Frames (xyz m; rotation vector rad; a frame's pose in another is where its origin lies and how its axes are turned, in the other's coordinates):
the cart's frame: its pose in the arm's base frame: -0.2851 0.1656 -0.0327 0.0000 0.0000 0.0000
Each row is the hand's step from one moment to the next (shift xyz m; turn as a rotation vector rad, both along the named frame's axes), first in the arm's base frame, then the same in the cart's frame.
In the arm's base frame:
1: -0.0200 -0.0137 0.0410 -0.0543 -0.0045 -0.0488
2: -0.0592 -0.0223 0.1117 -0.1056 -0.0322 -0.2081
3: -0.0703 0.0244 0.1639 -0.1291 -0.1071 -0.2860
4: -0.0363 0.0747 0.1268 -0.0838 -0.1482 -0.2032
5: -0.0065 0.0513 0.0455 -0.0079 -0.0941 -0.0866
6: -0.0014 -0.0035 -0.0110 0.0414 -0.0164 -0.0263
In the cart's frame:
1: -0.0200 -0.0137 0.0410 -0.0543 -0.0045 -0.0488
2: -0.0592 -0.0223 0.1117 -0.1056 -0.0322 -0.2081
3: -0.0703 0.0244 0.1639 -0.1291 -0.1071 -0.2860
4: -0.0363 0.0747 0.1268 -0.0838 -0.1482 -0.2032
5: -0.0065 0.0513 0.0455 -0.0079 -0.0941 -0.0866
6: -0.0014 -0.0035 -0.0110 0.0414 -0.0164 -0.0263

